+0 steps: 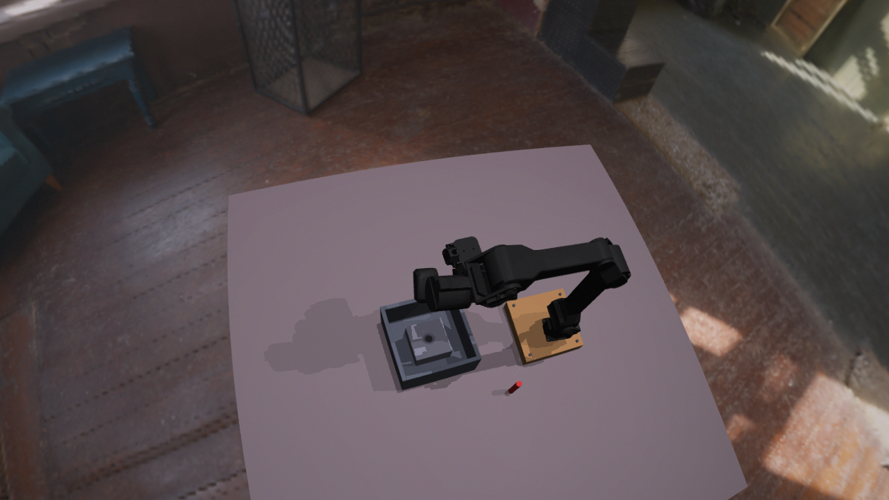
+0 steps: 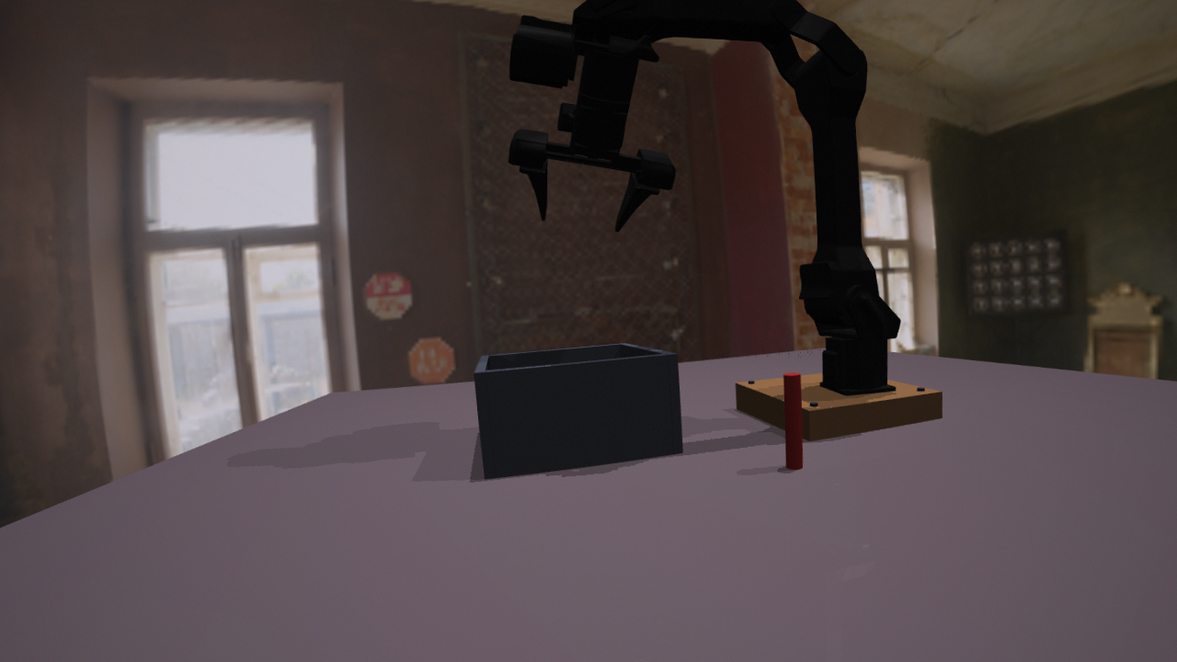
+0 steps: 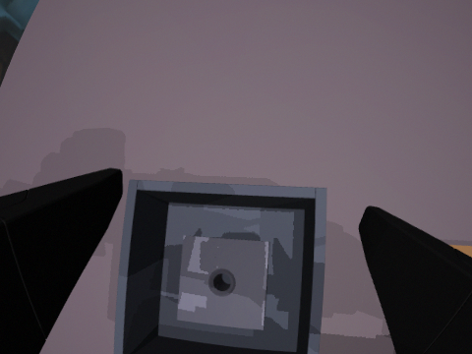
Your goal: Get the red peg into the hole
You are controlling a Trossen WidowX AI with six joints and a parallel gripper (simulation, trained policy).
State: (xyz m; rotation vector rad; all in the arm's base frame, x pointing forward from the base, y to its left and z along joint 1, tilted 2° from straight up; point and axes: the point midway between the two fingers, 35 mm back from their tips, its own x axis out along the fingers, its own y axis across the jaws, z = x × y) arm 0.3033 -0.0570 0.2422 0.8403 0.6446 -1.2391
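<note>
Right now my gripper tip is 170 mm past the red peg, 210 mm to the right of it and 210 mm above it. The rest, counted from my gripper tip: dark box 30 mm ahead, 70 mm to the left, 230 mm below; then grey plate 30 mm ahead, 70 mm to the left, 210 mm below.
</note>
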